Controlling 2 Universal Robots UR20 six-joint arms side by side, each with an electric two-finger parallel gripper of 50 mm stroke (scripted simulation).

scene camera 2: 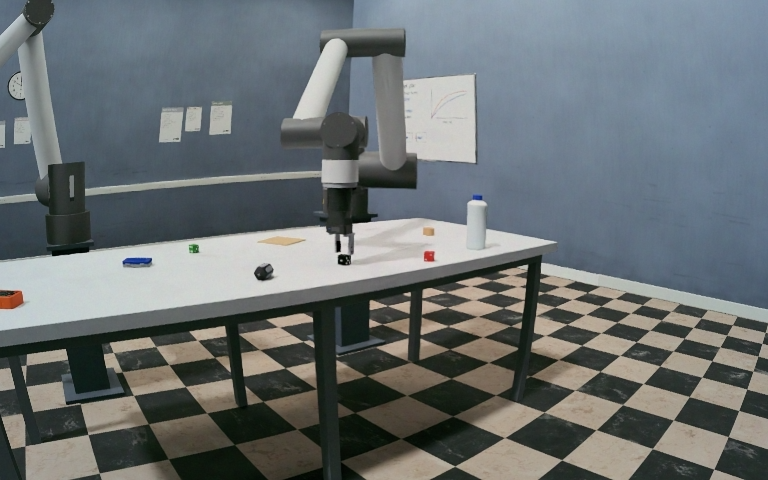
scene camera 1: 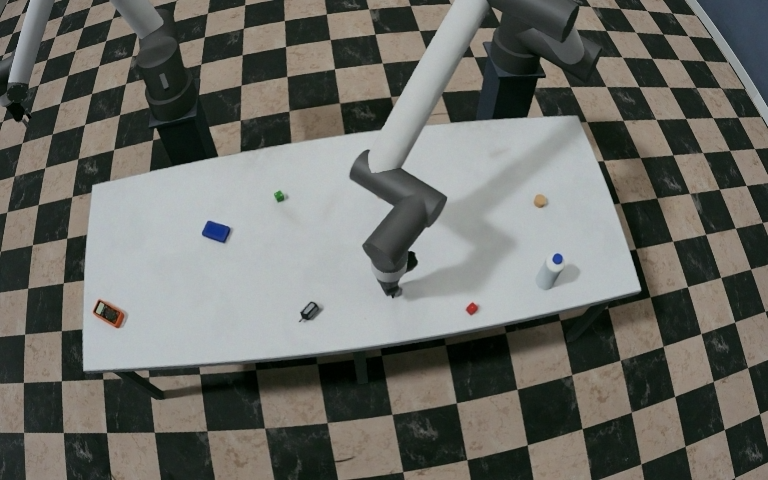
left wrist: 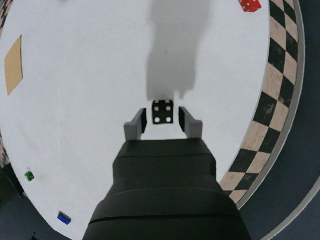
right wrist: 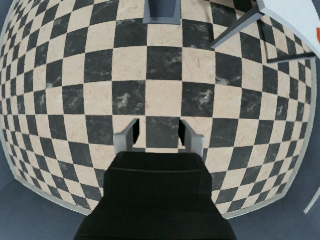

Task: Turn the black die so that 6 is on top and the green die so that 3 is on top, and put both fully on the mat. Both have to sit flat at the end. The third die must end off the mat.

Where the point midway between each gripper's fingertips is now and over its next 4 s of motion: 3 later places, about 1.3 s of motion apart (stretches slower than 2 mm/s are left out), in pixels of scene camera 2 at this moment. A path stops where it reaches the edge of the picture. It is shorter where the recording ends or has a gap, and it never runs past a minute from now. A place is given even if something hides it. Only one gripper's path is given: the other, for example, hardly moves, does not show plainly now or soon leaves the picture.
My left gripper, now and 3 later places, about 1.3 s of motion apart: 344, 253; 344, 263; 328, 228; 279, 215
